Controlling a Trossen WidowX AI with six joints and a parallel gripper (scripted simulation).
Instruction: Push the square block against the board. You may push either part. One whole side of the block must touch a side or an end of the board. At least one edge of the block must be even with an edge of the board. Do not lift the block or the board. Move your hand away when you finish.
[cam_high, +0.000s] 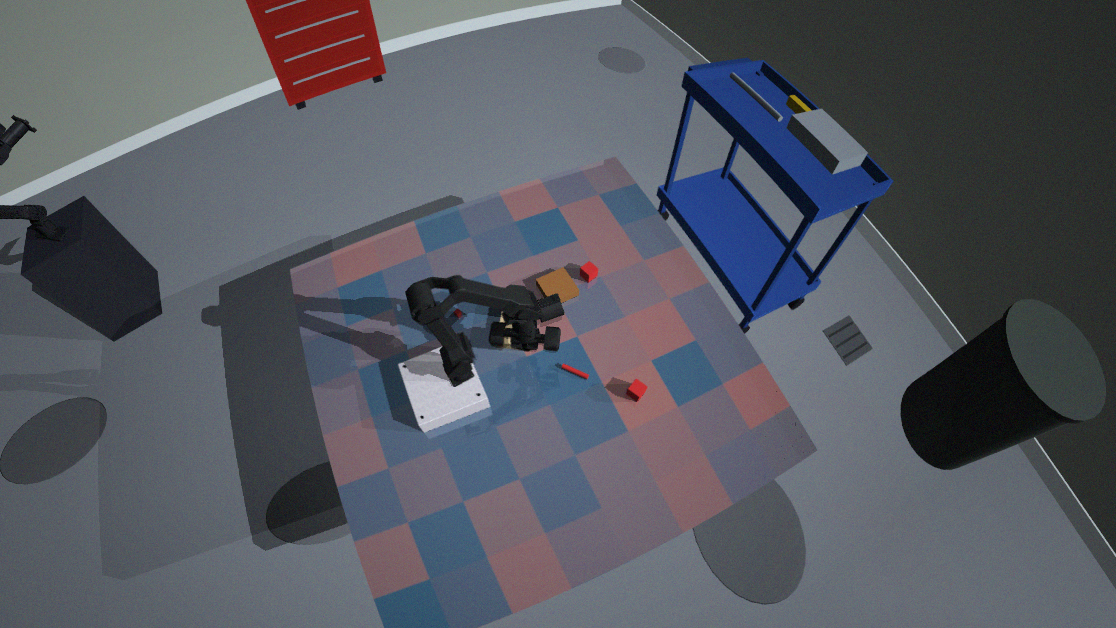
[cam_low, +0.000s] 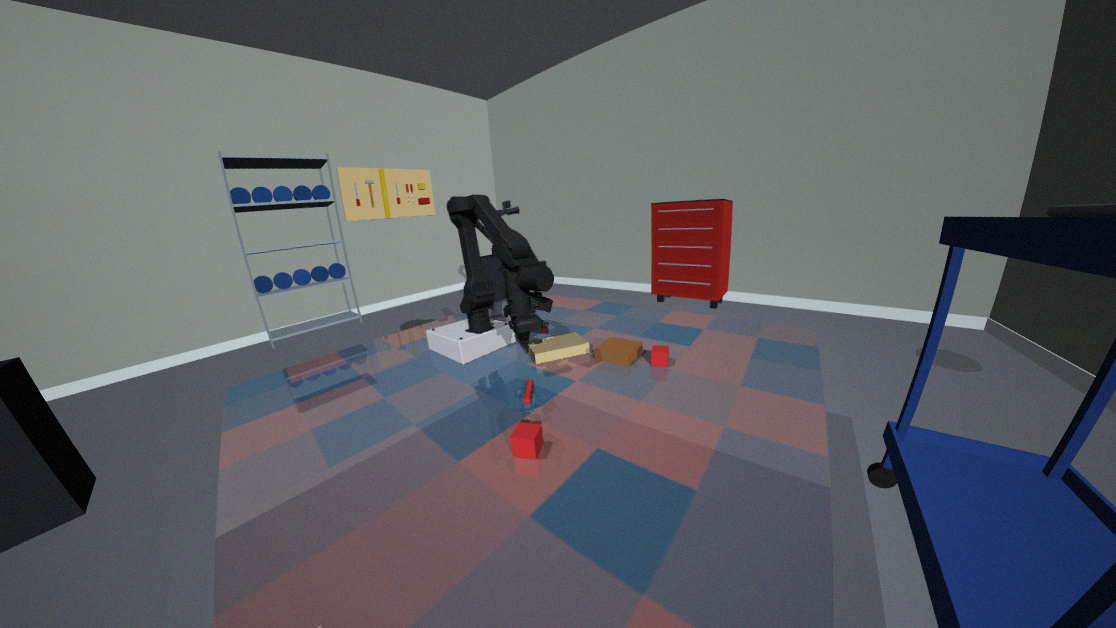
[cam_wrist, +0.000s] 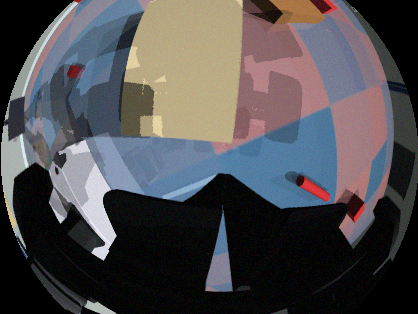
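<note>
My gripper tip is 110 mm to the right of the board, 40 mm above it and 30 mm short of it. From my gripper tip the other things lie so: red stick 110 mm to the right, 90 mm ahead, 40 mm below; square block 200 mm ahead, 150 mm to the left, 40 mm below; tiny red piece 240 mm to the left, 110 mm behind, 40 mm below.
</note>
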